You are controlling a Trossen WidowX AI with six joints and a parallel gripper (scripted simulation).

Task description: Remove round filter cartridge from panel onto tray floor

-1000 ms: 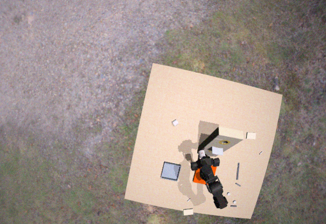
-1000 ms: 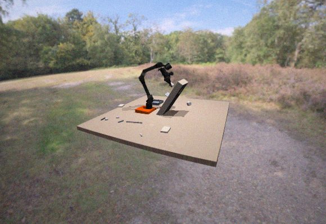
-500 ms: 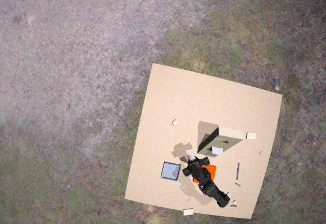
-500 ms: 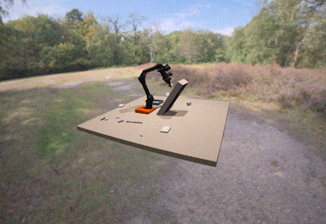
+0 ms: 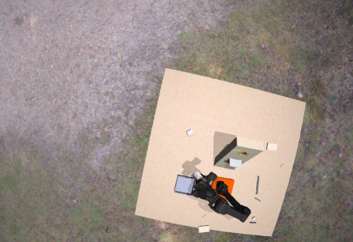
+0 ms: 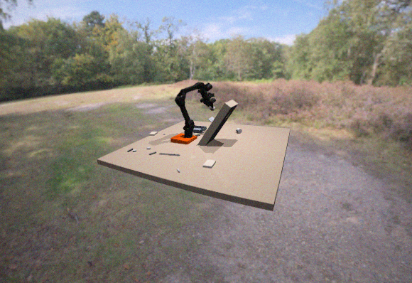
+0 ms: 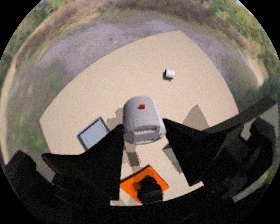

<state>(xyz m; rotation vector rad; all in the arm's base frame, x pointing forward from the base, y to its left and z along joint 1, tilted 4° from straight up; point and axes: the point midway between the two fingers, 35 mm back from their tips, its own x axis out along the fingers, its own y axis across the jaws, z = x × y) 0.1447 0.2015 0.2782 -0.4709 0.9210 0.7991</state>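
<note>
Right now my gripper tip is 25 cm above the grey-blue square tray, 19 cm past it and 7 cm to the right of it. Round my gripper tip: round filter cartridge right at my gripper tip.
</note>
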